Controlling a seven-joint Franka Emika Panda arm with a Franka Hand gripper.
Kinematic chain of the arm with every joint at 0, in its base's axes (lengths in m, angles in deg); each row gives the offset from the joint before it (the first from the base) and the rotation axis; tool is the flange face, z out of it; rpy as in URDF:
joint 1: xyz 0 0 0.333 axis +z
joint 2: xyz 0 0 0 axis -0.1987 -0.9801 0
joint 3: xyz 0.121 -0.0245 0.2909 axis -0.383 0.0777 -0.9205
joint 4: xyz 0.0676 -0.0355 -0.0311 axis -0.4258 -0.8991 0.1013
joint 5: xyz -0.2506 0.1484 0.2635 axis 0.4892 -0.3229 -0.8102
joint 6: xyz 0 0 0 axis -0.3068 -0.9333 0.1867
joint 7: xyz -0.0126 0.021 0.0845 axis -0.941 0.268 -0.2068
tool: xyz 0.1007 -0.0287 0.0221 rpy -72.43 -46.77 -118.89
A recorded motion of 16 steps. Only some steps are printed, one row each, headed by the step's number.
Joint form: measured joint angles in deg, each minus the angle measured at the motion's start. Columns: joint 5, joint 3, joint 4, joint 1, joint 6, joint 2, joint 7.
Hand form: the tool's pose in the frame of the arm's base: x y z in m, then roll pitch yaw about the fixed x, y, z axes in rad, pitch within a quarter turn. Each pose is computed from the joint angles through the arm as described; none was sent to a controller.
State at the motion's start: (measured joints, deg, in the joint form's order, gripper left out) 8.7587 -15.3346 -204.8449 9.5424 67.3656 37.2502 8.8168
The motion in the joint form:
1: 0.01 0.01 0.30 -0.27 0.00 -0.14 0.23
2: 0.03 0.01 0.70 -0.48 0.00 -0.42 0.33
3: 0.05 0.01 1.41 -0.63 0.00 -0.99 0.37
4: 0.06 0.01 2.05 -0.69 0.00 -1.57 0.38
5: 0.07 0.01 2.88 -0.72 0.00 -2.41 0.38
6: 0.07 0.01 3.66 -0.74 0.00 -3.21 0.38
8: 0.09 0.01 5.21 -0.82 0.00 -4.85 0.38
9: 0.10 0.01 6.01 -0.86 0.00 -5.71 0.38
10: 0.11 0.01 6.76 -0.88 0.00 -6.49 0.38
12: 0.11 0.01 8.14 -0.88 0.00 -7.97 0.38
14: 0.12 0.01 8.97 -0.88 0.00 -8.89 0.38
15: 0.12 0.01 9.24 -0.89 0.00 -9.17 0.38
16: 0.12 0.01 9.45 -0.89 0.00 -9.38 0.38
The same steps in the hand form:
1: 0.4333 -0.0144 0.3567 -3.1148 -0.0325 -0.7967
2: 0.4354 -0.0160 0.3576 -3.1136 -0.0342 -0.7984
3: 0.4394 -0.0173 0.3586 -3.1121 -0.0361 -0.8001
4: 0.4430 -0.0179 0.3590 -3.1114 -0.0369 -0.8009
5: 0.4477 -0.0184 0.3587 -3.1116 -0.0368 -0.8013
6: 0.4521 -0.0187 0.3583 -3.1118 -0.0365 -0.8016
8: 0.4609 -0.0197 0.3569 -3.1129 -0.0355 -0.8027
9: 0.4655 -0.0202 0.3560 -3.1137 -0.0348 -0.8032
10: 0.4697 -0.0206 0.3552 -3.1141 -0.0344 -0.8034
12: 0.4776 -0.0209 0.3534 -3.1152 -0.0331 -0.8034
14: 0.4823 -0.0211 0.3519 -3.1163 -0.0320 -0.8032
15: 0.4838 -0.0213 0.3516 -3.1164 -0.0318 -0.8034
16: 0.4849 -0.0213 0.3514 -3.1164 -0.0318 -0.8034

